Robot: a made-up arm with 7 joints.
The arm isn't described. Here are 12 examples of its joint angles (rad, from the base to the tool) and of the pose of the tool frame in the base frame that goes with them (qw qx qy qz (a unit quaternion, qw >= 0); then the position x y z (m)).
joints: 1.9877 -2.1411 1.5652 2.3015 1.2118 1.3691 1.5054
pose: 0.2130 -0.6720 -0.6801 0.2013 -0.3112 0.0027 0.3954
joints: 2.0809 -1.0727 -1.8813 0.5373 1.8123 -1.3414 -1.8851
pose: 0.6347 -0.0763 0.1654 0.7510 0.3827 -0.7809 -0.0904
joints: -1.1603 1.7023 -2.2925 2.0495 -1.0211 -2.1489 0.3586
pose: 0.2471 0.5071 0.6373 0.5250 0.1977 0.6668 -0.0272
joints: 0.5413 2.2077 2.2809 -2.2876 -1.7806 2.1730 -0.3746
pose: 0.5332 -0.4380 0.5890 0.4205 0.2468 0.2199 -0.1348
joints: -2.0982 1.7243 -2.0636 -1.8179 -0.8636 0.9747 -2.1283
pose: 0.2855 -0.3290 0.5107 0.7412 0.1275 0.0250 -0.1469
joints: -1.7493 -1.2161 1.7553 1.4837 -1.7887 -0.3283 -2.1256
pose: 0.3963 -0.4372 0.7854 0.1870 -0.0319 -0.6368 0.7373
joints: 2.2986 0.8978 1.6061 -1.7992 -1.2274 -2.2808 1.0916
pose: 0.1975 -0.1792 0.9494 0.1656 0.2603 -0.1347 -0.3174
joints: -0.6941 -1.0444 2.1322 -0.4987 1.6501 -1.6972 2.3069
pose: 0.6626 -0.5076 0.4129 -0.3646 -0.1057 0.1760 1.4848
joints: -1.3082 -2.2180 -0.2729 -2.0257 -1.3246 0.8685 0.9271
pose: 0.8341 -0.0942 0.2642 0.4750 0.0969 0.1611 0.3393
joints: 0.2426 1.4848 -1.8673 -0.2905 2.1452 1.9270 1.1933
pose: 0.0922 0.7469 -0.6427 0.1437 0.9465 -0.2696 -0.1183
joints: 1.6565 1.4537 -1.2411 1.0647 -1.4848 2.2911 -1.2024
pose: 0.8409 -0.0697 -0.2552 0.4721 0.4038 -0.3543 0.2649
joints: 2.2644 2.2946 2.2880 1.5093 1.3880 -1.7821 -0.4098
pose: 0.2694 -0.3231 0.1374 -0.8967 0.4529 -0.3768 -0.0673
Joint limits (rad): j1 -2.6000..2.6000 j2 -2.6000..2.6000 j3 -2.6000..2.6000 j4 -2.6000..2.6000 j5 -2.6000..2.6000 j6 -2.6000..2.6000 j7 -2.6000..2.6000
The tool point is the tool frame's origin. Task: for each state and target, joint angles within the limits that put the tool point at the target. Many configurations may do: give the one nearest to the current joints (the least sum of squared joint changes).
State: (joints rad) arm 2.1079 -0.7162 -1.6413 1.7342 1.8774 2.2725 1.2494
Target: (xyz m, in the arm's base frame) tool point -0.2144 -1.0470 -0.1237
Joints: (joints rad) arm 1.9534 -0.5601 -1.3700 1.2884 1.5038 2.5540 1.5105
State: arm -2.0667 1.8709 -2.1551 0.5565 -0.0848 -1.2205 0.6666
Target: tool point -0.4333 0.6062 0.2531
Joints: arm -2.4980 1.5810 -1.8171 0.6069 -0.1324 -1.2480 0.4434
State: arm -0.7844 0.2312 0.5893 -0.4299 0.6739 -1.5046 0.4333
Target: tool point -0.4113 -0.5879 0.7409
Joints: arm -1.1529 0.3962 1.0194 -0.0024 1.0018 -1.4550 0.9362
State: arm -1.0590 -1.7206 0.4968 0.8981 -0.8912 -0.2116 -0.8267
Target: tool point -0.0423 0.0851 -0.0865
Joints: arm -0.9181 -1.9927 -0.0737 1.0596 -0.8280 0.0045 -1.0050
